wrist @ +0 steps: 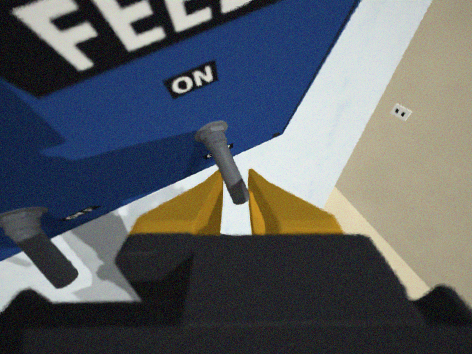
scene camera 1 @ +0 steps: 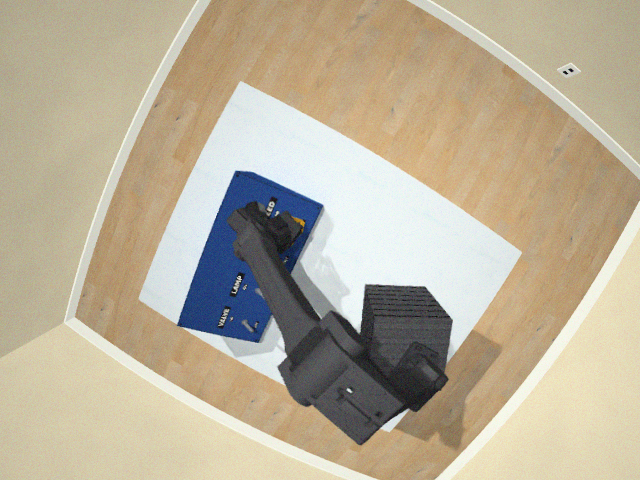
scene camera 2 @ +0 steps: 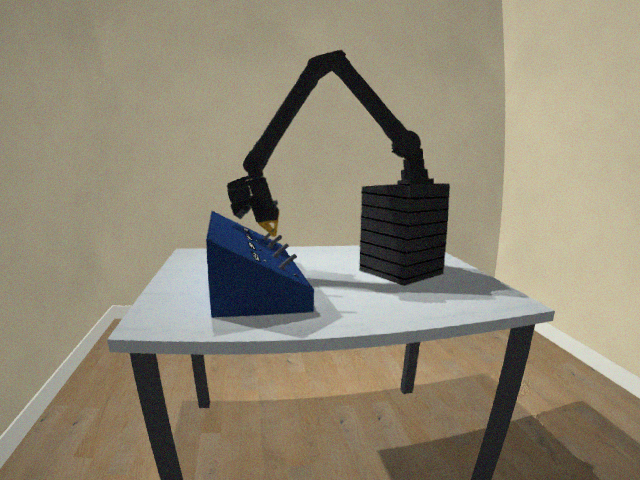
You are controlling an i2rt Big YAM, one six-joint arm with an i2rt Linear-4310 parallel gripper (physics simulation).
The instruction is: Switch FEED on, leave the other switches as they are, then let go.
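Seen in the pictures: gripper, fingertip midpoint: (wrist: 235, 176) (scene camera 1: 301, 224) (scene camera 2: 274, 234); arm's base, link origin: (scene camera 1: 414, 365) (scene camera 2: 415, 184).
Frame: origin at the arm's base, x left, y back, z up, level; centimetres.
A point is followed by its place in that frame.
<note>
The blue sloped switch box (scene camera 1: 211, 258) {x 5.7, y -60.6, z -12.0 cm} (scene camera 2: 248, 286) {x 29.8, y -52.2, z -21.9 cm} (wrist: 135, 117) {x -10.8, y -50.0, z -18.2 cm} stands on the table. The FEED label (scene camera 1: 271, 205) {x -15.0, y -53.2, z -16.6 cm} (wrist: 125, 25) {x -12.2, y -52.9, z -16.7 cm} is at its far end, with the small ON label (wrist: 191, 80) {x -13.4, y -50.9, z -17.8 cm} between it and the lever. The grey FEED lever (wrist: 225, 155) {x -14.0, y -46.1, z -18.3 cm} leans away from ON, over a small, partly hidden label. My gripper (wrist: 235, 176) {x -14.3, y -43.6, z -18.5 cm} (scene camera 2: 272, 235) {x -14.3, y -43.6, z -18.5 cm} is shut on the FEED lever near its tip. The neighbouring lever (wrist: 47, 255) {x -2.4, y -44.2, z -17.7 cm} is outside the fingers. The LAMP label (scene camera 1: 236, 284) {x 10.6, y -51.4, z -16.5 cm} and the VALVE label (scene camera 1: 223, 317) {x 22.6, y -50.3, z -16.5 cm} show; the arm hides another part of the box.
The VALVE lever (scene camera 1: 249, 325) {x 21.4, y -42.0, z -17.7 cm} stands at the box's near end. The arm's dark ribbed pedestal (scene camera 1: 408, 330) {x -7.4, y -6.9, z -1.2 cm} (scene camera 2: 403, 237) {x 10.8, y -7.7, z -15.0 cm} stands on the white table (scene camera 1: 403, 206) {x -33.7, y -18.8, z -29.5 cm} (scene camera 2: 372, 315) {x 32.7, y -23.1, z -29.4 cm}, to the right of the box in both scene views. The arm arches over the gap between them.
</note>
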